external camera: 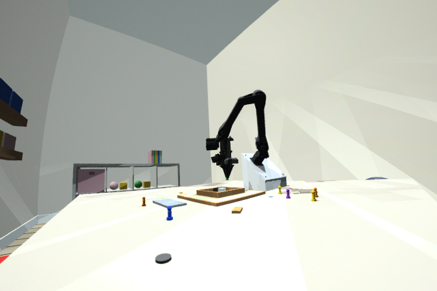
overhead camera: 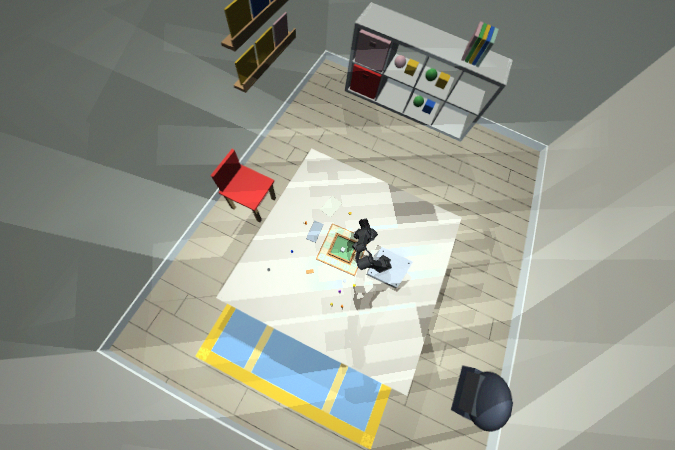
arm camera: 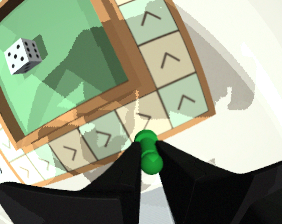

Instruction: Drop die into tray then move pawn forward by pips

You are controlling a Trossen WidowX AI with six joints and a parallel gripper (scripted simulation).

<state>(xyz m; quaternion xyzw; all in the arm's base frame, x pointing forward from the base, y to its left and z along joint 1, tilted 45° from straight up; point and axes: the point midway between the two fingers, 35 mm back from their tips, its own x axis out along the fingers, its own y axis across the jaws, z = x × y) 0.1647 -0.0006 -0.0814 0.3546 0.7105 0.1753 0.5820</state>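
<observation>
Now: gripper tip 10 cm short of the green tray floor, 8 cm to the right of it and 7 cm above it. The rest, counted from my gripper tip: white die 10 cm ahead, 9 cm to the left, 5 cm below; purple pawn 2 cm behind, 34 cm to the left, 6 cm below; green pawn 1 cm above.
</observation>
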